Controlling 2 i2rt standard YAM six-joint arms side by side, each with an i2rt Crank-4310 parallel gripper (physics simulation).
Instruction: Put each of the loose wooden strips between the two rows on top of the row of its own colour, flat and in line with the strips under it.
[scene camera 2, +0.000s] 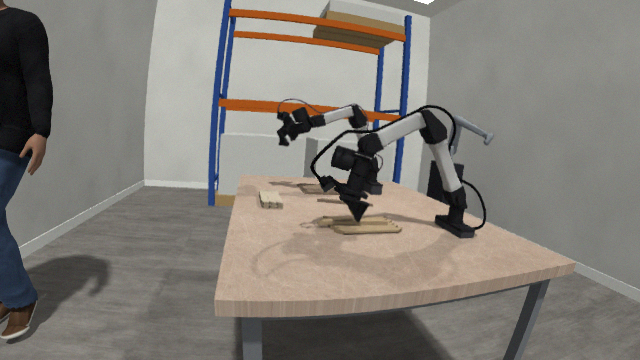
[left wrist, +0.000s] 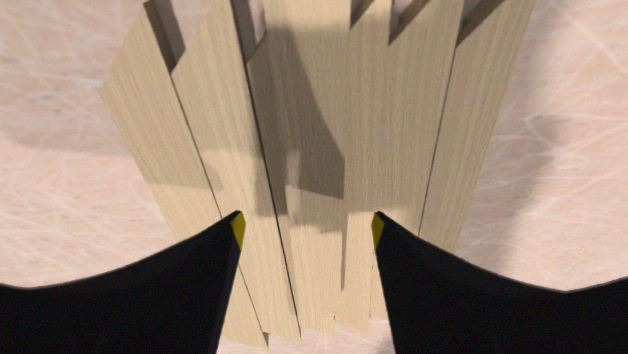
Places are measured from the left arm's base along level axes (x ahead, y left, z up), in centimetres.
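Where they show: left gripper, fingertip midpoint: (scene camera 2: 355, 218) (left wrist: 308, 216); right gripper, fingertip midpoint: (scene camera 2: 283, 139); left arm's base at its link origin: (scene camera 2: 454, 224); right arm's base at its link origin: (scene camera 2: 371, 182).
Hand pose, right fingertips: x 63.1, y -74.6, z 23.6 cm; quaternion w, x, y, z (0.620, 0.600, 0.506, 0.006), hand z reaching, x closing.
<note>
Each offset is from my right fingertips to the top centre of the thing. "spot": to the spot under its first point. Level surfaces: height alone.
A row of light wooden strips (scene camera 2: 370, 229) (left wrist: 215, 125) lies on the table, with pointed, staggered ends. A light strip @(dx -22.2, dy +70.4, dz -23.3 cm) (left wrist: 310, 65) lies flat along the middle of this row, roughly in line with it and partly in shadow. My left gripper (scene camera 2: 358, 220) (left wrist: 308, 216) is open just above the row, its fingertips apart on either side of that strip and not touching it. A loose darker strip @(spot: dx -20.1, dy +35.3, dz -25.3 cm) (scene camera 2: 327, 201) lies behind the left gripper, partly hidden. The darker row @(spot: dx -16.7, dy +10.2, dz -24.6 cm) (scene camera 2: 312, 188) is farther back, partly hidden. My right gripper (scene camera 2: 284, 141) hangs high above the far table; its finger opening is unclear.
A small pale block of strips @(dx +6.4, dy +37.3, dz -23.3 cm) (scene camera 2: 270, 199) lies near the left edge of the table @(dz -25.9 cm) (scene camera 2: 300, 280). The left arm's base (scene camera 2: 455, 227) stands at the right edge. A shelf rack (scene camera 2: 218, 100) stands behind the table. A person (scene camera 2: 22, 75) stands at the far left.
</note>
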